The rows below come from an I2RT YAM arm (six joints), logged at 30 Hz.
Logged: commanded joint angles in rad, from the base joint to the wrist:
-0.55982, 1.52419, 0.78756, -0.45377, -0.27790, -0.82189
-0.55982, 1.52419, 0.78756, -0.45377, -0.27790, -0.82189
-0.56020, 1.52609, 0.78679, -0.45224, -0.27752, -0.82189
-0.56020, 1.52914, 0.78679, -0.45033, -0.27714, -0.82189
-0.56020, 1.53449, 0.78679, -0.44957, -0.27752, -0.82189
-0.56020, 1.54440, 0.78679, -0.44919, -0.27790, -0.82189
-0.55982, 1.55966, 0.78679, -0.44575, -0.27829, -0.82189
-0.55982, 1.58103, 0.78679, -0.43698, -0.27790, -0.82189
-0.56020, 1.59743, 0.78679, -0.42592, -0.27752, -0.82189
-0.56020, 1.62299, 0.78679, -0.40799, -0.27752, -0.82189
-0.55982, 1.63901, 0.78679, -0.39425, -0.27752, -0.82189
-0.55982, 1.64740, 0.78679, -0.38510, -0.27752, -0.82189
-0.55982, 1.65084, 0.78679, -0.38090, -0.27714, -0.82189
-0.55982, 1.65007, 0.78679, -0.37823, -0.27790, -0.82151
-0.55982, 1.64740, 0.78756, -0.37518, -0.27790, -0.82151
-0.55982, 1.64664, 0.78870, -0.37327, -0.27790, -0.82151
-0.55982, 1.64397, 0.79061, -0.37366, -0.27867, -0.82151
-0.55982, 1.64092, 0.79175, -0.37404, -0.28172, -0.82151
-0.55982, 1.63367, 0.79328, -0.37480, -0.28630, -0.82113
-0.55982, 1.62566, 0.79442, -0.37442, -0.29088, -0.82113
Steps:
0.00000, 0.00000, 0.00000, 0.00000, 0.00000, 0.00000
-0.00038, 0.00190, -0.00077, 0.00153, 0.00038, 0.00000
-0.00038, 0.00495, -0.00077, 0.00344, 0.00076, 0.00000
-0.00038, 0.01030, -0.00077, 0.00420, 0.00038, 0.00000
-0.00038, 0.02021, -0.00077, 0.00458, 0.00000, 0.00000
0.00000, 0.03547, -0.00077, 0.00802, -0.00039, 0.00000
0.00000, 0.05684, -0.00077, 0.01679, 0.00000, 0.00000
-0.00038, 0.07324, -0.00077, 0.02785, 0.00038, 0.00000
-0.00038, 0.09880, -0.00077, 0.04578, 0.00038, 0.00000
0.00000, 0.11482, -0.00077, 0.05952, 0.00038, 0.00000
0.00000, 0.12321, -0.00077, 0.06867, 0.00038, 0.00000
0.00000, 0.12665, -0.00077, 0.07287, 0.00076, 0.00000
0.00000, 0.12588, -0.00077, 0.07554, 0.00000, 0.00038
0.00000, 0.12321, 0.00000, 0.07859, 0.00000, 0.00038
0.00000, 0.12245, 0.00114, 0.08050, 0.00000, 0.00038
0.00000, 0.11978, 0.00305, 0.08011, -0.00077, 0.00038
0.00000, 0.11673, 0.00419, 0.07973, -0.00382, 0.00038
0.00000, 0.10948, 0.00572, 0.07897, -0.00840, 0.00076
0.00000, 0.10147, 0.00686, 0.07935, -0.01298, 0.00076

